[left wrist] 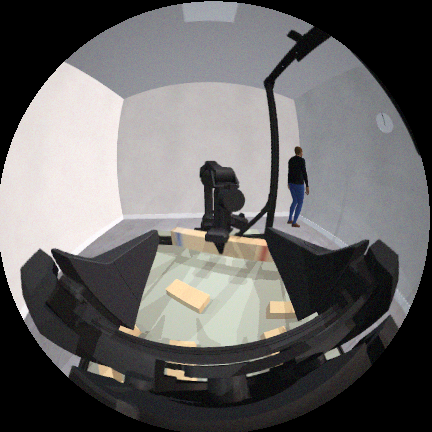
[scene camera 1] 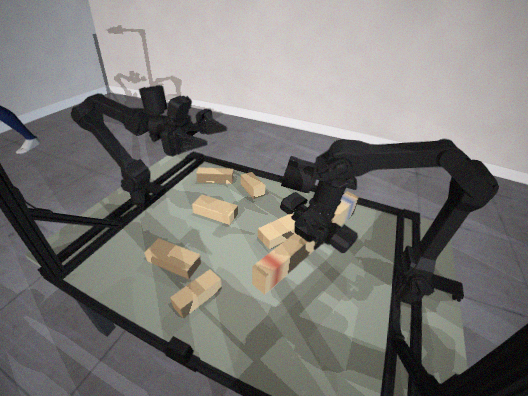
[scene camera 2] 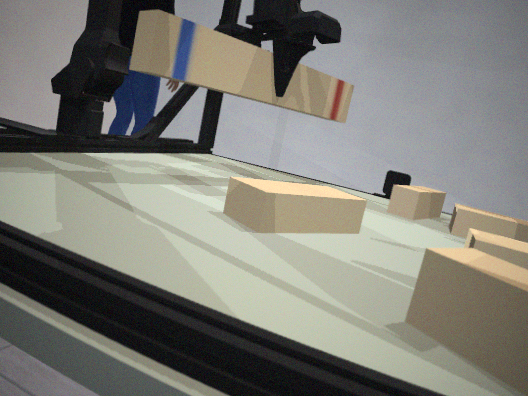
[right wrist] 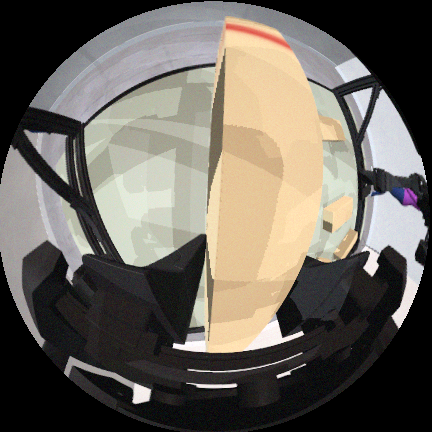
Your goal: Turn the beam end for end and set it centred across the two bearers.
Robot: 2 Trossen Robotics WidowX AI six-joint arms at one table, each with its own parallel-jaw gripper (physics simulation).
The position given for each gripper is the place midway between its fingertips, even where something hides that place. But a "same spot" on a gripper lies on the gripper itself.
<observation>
The right gripper shows in the left wrist view, in scene camera 1, in scene camera 2 (267,96) and in the right wrist view (231,239). A wooden beam shows in the left wrist view, in scene camera 1 (270,270), in scene camera 2 (167,46) and in the right wrist view. The same spot on the right gripper: (scene camera 1: 313,223) is (left wrist: 238,216). One and the same spot on the wooden beam: (right wrist: 265,167) is (left wrist: 237,237).
</observation>
